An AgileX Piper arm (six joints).
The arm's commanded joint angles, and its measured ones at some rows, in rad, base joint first. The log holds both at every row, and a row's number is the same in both.
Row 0, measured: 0.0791, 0.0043, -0.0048, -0.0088, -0.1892, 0.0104
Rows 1 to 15, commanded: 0.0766, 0.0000, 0.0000, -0.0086, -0.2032, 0.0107; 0.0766, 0.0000, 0.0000, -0.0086, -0.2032, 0.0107; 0.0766, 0.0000, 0.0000, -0.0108, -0.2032, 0.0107; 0.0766, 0.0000, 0.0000, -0.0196, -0.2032, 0.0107; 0.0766, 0.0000, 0.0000, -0.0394, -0.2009, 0.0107; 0.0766, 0.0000, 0.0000, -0.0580, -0.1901, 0.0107; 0.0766, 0.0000, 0.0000, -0.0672, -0.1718, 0.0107; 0.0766, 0.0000, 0.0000, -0.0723, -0.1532, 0.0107; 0.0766, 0.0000, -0.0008, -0.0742, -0.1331, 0.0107; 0.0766, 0.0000, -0.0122, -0.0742, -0.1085, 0.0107; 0.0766, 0.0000, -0.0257, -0.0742, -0.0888, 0.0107; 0.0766, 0.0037, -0.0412, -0.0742, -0.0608, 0.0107; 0.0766, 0.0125, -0.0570, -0.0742, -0.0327, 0.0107; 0.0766, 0.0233, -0.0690, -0.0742, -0.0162, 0.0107; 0.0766, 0.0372, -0.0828, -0.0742, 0.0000, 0.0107
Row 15, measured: 0.0791, 0.0064, -0.0325, -0.0576, -0.0676, 0.0104
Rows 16 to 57, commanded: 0.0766, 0.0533, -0.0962, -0.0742, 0.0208, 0.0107; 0.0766, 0.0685, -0.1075, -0.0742, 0.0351, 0.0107; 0.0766, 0.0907, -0.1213, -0.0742, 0.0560, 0.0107; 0.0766, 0.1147, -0.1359, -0.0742, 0.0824, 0.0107; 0.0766, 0.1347, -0.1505, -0.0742, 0.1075, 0.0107; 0.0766, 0.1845, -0.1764, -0.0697, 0.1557, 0.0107; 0.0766, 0.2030, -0.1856, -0.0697, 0.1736, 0.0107; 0.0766, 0.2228, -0.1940, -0.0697, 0.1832, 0.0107; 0.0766, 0.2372, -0.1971, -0.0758, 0.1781, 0.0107; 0.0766, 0.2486, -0.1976, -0.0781, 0.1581, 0.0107; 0.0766, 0.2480, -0.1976, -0.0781, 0.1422, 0.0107; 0.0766, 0.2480, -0.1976, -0.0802, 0.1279, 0.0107; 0.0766, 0.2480, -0.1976, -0.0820, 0.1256, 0.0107; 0.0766, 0.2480, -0.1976, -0.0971, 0.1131, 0.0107; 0.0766, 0.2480, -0.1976, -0.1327, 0.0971, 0.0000; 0.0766, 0.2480, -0.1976, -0.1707, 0.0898, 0.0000; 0.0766, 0.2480, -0.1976, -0.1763, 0.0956, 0.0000; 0.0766, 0.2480, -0.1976, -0.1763, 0.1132, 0.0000; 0.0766, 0.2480, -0.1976, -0.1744, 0.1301, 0.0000; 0.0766, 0.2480, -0.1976, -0.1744, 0.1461, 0.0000; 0.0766, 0.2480, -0.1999, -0.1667, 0.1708, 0.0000; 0.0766, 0.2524, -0.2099, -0.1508, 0.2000, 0.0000; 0.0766, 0.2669, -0.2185, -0.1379, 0.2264, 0.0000; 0.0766, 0.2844, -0.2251, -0.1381, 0.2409, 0.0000; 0.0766, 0.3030, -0.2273, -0.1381, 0.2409, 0.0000; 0.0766, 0.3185, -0.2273, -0.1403, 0.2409, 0.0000; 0.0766, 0.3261, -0.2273, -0.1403, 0.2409, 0.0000; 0.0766, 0.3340, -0.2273, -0.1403, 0.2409, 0.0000; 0.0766, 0.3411, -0.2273, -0.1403, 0.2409, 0.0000; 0.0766, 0.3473, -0.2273, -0.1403, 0.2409, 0.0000; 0.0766, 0.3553, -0.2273, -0.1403, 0.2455, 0.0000; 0.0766, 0.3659, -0.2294, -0.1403, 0.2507, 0.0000; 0.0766, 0.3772, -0.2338, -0.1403, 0.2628, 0.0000; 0.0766, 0.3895, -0.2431, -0.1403, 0.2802, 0.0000; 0.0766, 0.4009, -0.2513, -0.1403, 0.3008, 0.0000; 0.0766, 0.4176, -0.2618, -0.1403, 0.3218, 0.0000; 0.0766, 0.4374, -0.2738, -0.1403, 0.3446, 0.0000; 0.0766, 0.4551, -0.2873, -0.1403, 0.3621, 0.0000; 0.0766, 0.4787, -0.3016, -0.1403, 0.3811, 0.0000; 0.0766, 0.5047, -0.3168, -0.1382, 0.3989, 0.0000; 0.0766, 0.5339, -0.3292, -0.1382, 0.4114, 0.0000; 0.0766, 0.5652, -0.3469, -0.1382, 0.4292, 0.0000
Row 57, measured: 0.0791, 0.4709, -0.2923, -0.1437, 0.3722, 0.0000
